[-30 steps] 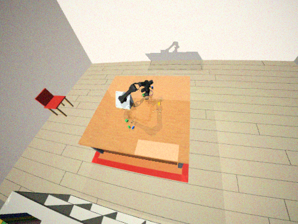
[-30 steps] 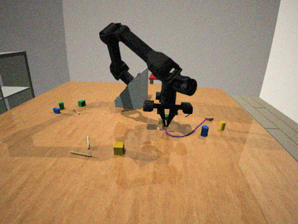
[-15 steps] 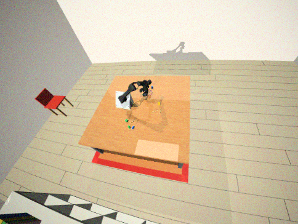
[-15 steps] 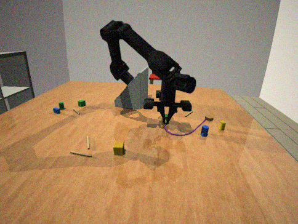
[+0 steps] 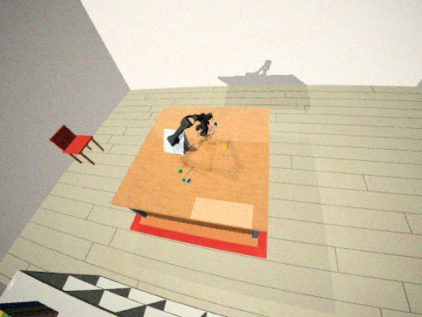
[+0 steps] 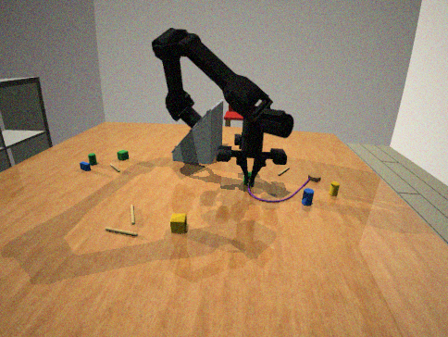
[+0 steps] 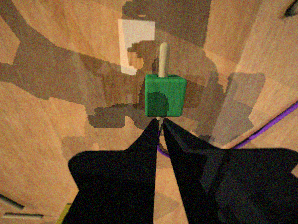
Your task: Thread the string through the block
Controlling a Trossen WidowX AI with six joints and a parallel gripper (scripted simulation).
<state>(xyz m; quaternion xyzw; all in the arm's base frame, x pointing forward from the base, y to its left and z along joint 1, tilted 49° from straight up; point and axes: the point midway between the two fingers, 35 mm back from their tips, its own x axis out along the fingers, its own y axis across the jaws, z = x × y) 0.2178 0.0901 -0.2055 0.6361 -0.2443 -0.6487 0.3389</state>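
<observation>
Now: the green block 30 mm behind my gripper tip. Round my gripper tip: yellow cylinder (20 mm behind, 240 mm to the left); round wooden button (110 mm behind, 200 mm to the left, 10 mm below); blue cylinder (50 mm ahead, 160 mm to the left, 10 mm above).
</observation>
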